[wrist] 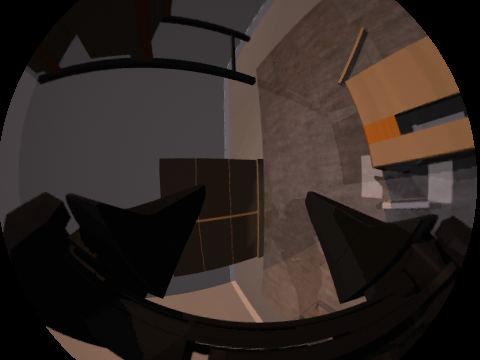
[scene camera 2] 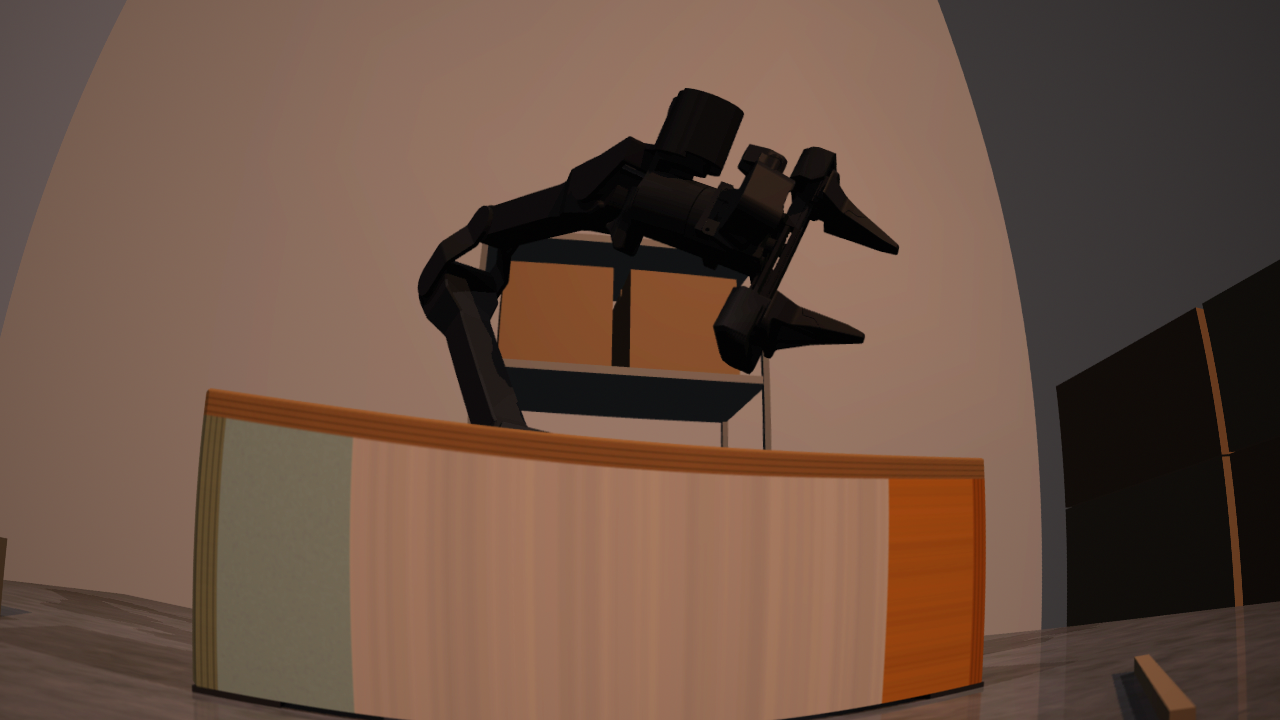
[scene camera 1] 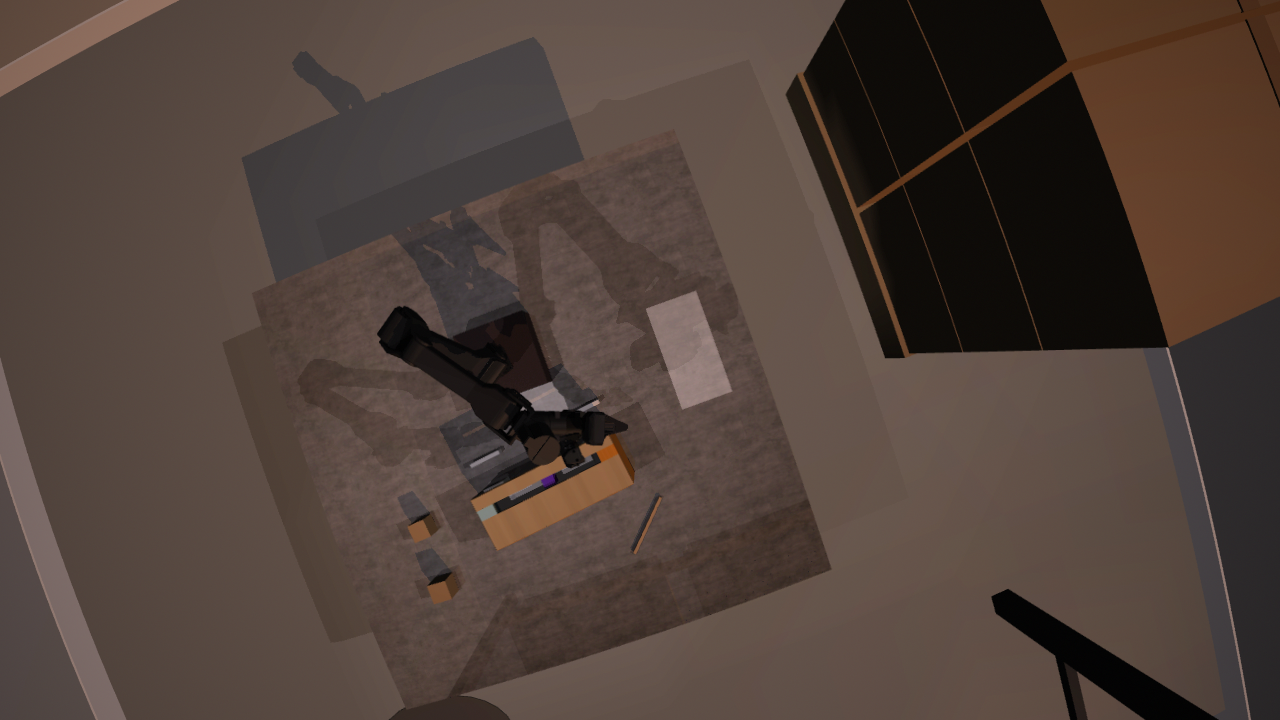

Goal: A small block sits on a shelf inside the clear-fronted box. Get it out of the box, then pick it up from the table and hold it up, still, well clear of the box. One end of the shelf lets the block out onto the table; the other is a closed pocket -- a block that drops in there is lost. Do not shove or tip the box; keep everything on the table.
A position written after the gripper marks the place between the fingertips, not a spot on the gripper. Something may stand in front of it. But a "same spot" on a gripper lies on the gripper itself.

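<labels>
A wooden box can be seen in scene camera 2 [342, 556], and it appears in the wrist view and in scene camera 1 too. On the wooden box, [wrist: 406, 120] and [scene camera 1: 597, 462] are the same spot. The gripper is visible in scene camera 1 [618, 426], as well as in the wrist view and in scene camera 2. On the gripper, [scene camera 2: 782, 324] and [wrist: 367, 284] are likewise the same spot.
</labels>
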